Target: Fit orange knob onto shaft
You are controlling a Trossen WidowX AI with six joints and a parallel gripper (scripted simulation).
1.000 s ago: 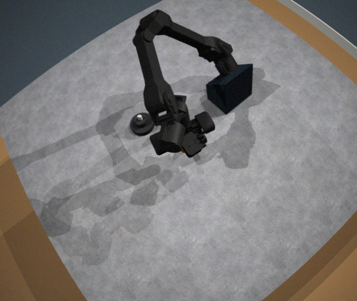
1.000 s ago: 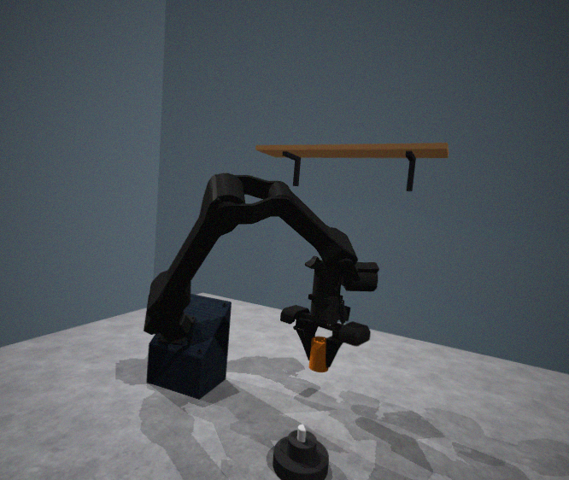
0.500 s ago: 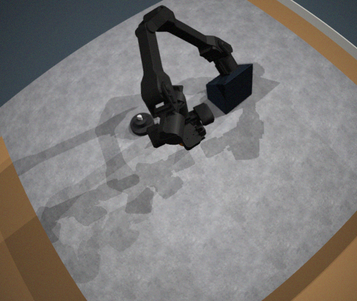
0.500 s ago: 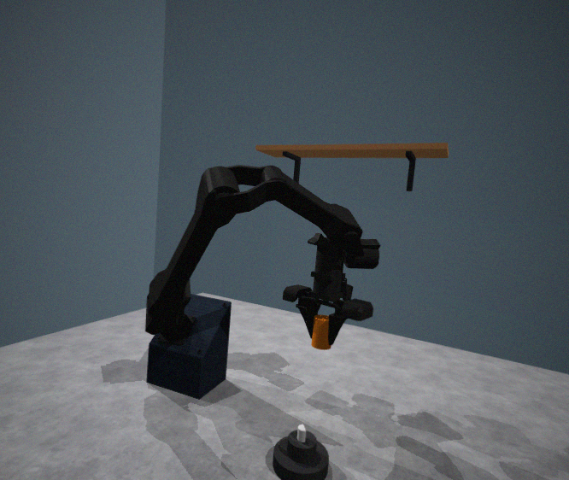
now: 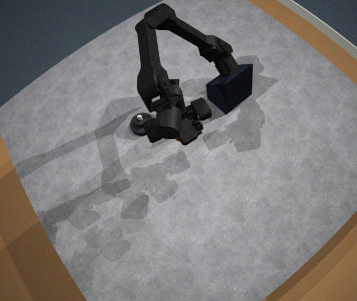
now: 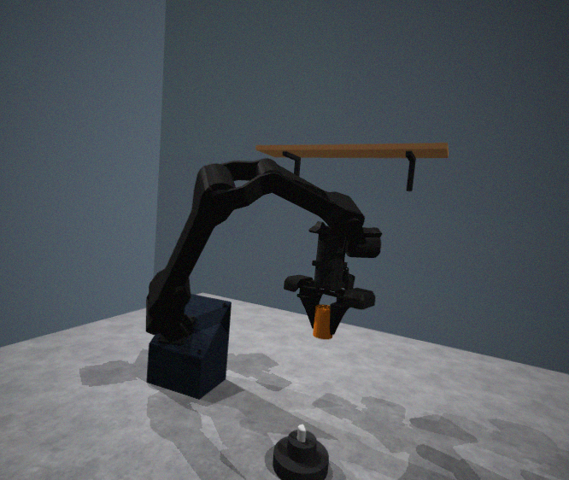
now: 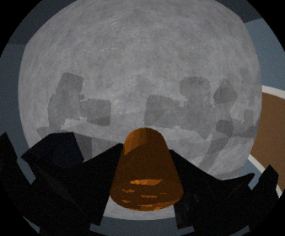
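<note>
Now: the round pedestal 200 mm to the right of my gripper tip, 110 mm below it and 20 mm ahead of it. The rest, counted from my gripper tip: orange knob (30 mm above).
</note>
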